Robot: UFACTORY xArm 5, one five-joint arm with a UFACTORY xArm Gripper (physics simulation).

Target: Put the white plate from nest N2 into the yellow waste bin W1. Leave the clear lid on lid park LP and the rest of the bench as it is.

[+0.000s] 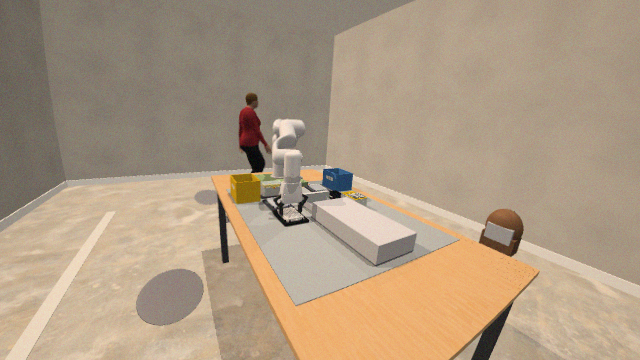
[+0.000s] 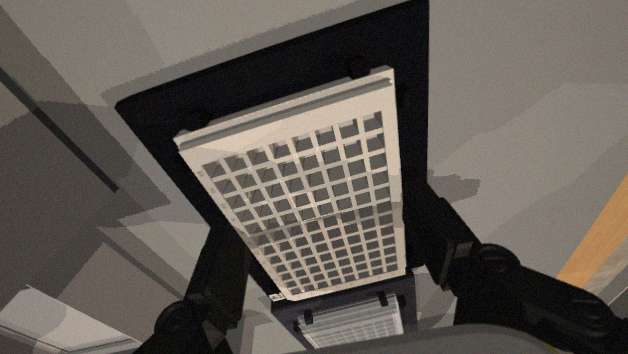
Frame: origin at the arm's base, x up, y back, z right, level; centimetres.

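Seen in the pictures: gripper, fingertip midpoint: [image 1: 290,214] [image 2: 320,215]; arm's base, link origin: [image 1: 279,176].
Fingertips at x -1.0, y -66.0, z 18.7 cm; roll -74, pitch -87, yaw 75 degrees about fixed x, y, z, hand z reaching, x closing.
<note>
Pixels of each thing's top centre, then the offset from my fingertips to it. Level surfaces: height alone.
- white plate, top centre: [image 2: 323,230] [image 1: 290,212] dx +0.6, dy +0.4, dz +0.0 cm
- black nest, top centre: [image 2: 322,224] [image 1: 290,213] dx +0.2, dy +0.5, dz -0.1 cm
- clear-looking gridded piece, top centre: [image 2: 362,348] [image 1: 278,200] dx +0.7, dy +18.1, dz -0.4 cm
- yellow waste bin, top centre: [image 1: 244,177] dx +10.0, dy +36.1, dz +13.4 cm
- mat, surface height: dx -2.0 cm
- blue bin, top centre: [image 1: 337,171] dx +10.0, dy +36.5, dz -51.2 cm
- small yellow-edged rack, top centre: [image 1: 354,194] dx +5.7, dy +0.5, dz -38.0 cm
The white plate [image 1: 293,215] [image 2: 320,200], with a grid of square wells, sits in a black nest [image 2: 280,70] on the grey mat. My gripper [image 1: 291,212] [image 2: 320,215] is open and empty. Its fingers stand on either side of the plate's long sides; their exact height beside the plate is hard to tell. A clear-looking gridded piece [image 2: 352,325] sits in a second black holder beyond the plate; whether it is the clear lid cannot be told. The yellow waste bin [image 1: 245,189] stands behind the nests, at the left edge of the mat. Nest labels are not readable.
A long pale block [image 1: 367,227] lies on the mat [image 1: 300,272] to the right of the nest. A blue bin [image 1: 337,180] and a small yellow-edged rack [image 1: 356,196] stand farther back right. A person in red [image 1: 249,127] is beyond the table's far end.
</note>
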